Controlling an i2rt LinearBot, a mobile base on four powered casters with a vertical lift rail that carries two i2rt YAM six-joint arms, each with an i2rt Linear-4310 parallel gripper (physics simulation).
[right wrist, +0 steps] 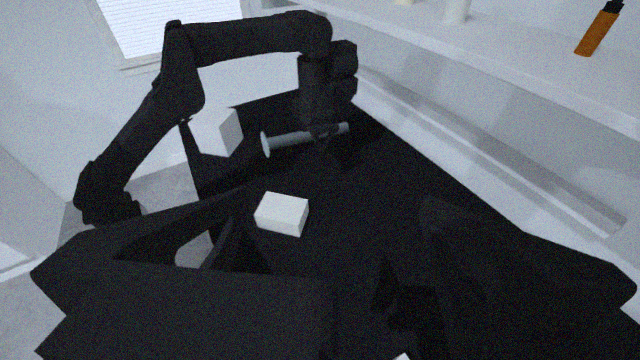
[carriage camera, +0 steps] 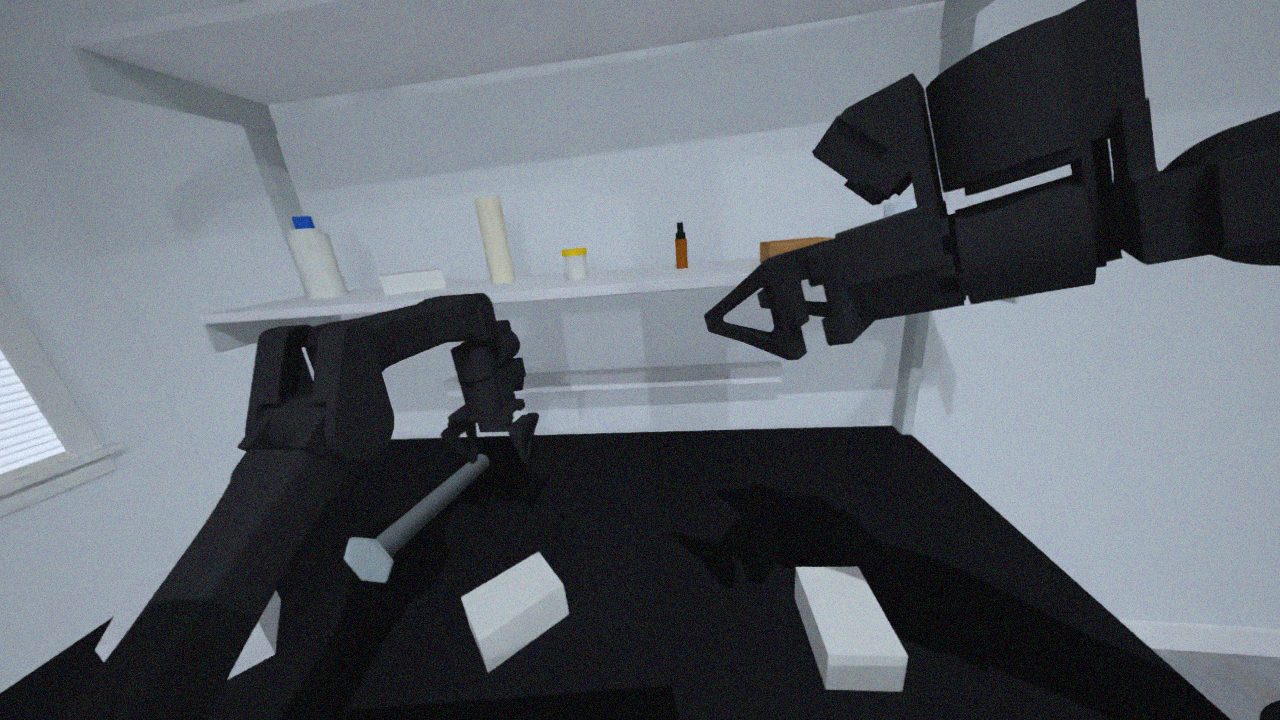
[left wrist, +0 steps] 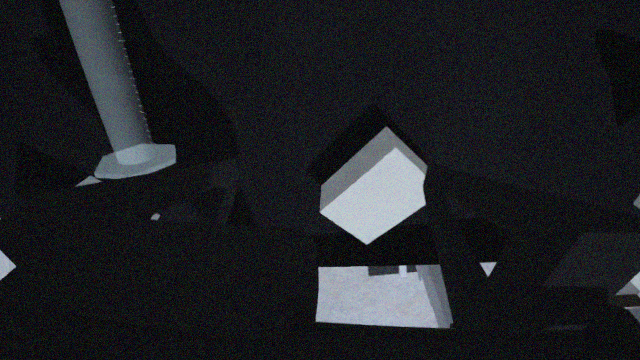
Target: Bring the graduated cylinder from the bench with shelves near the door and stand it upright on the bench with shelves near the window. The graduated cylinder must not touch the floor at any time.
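Frame: origin at the left arm's base, x ahead, y left, z up, level; metres.
Seen in the pictures: left gripper, fingertip midpoint: (right wrist: 313, 141) (carriage camera: 500, 461) (left wrist: 329, 171); right gripper, fingertip midpoint: (right wrist: 334, 200) (carriage camera: 735, 310).
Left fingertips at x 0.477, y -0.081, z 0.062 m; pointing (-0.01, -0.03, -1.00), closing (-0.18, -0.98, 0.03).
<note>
A point is followed by its place in that frame.
The graduated cylinder (carriage camera: 434, 505) {x 0.574, y 0.120, z -0.087 m} (left wrist: 107, 75) {x 0.539, y 0.134, z -0.076 m} (right wrist: 287, 140) {x 0.514, y 0.133, z -0.081 m} is pale and translucent. It lies on its side on the black bench top (carriage camera: 626, 510) {x 0.565, y -0.273, z -0.130 m}, its hexagonal foot toward the lower left in the carriage view and its other end toward the back. My left gripper (carriage camera: 496, 450) {x 0.477, y -0.081, z 0.062 m} (right wrist: 313, 141) {x 0.477, y -0.081, z 0.062 m} is open and low over the end away from the foot. Its fingers overlap that part of the tube in the right wrist view and are not closed on it. The left wrist view shows the foot and part of the scaled tube. My right gripper (carriage camera: 716, 319) {x 0.246, y -0.425, z 0.335 m} is open, high above the bench at the right, away from the cylinder.
White blocks (carriage camera: 514, 610) {x 0.310, y -0.130, z -0.072 m} (carriage camera: 845, 613) {x 0.272, y -0.564, z -0.072 m} (left wrist: 375, 195) {x 0.353, y -0.113, z -0.072 m} (right wrist: 282, 212) {x 0.335, y -0.133, z -0.072 m} lie on the bench; another (right wrist: 215, 131) {x 0.309, y 0.249, z -0.018 m} is partly behind my left arm. A shelf (carriage camera: 626, 285) {x 0.579, y -0.318, z 0.323 m} above holds a blue-capped bottle (carriage camera: 317, 261) {x 0.816, y 0.380, z 0.408 m}, a cream cylinder (carriage camera: 494, 241) {x 0.779, y -0.037, z 0.416 m}, a yellow-lidded jar (carriage camera: 574, 265) {x 0.711, y -0.212, z 0.356 m} and an orange bottle (carriage camera: 681, 251) {x 0.743, y -0.432, z 0.362 m}. A window (carriage camera: 26, 420) {x 0.863, y 1.308, z 0.073 m} is at left.
</note>
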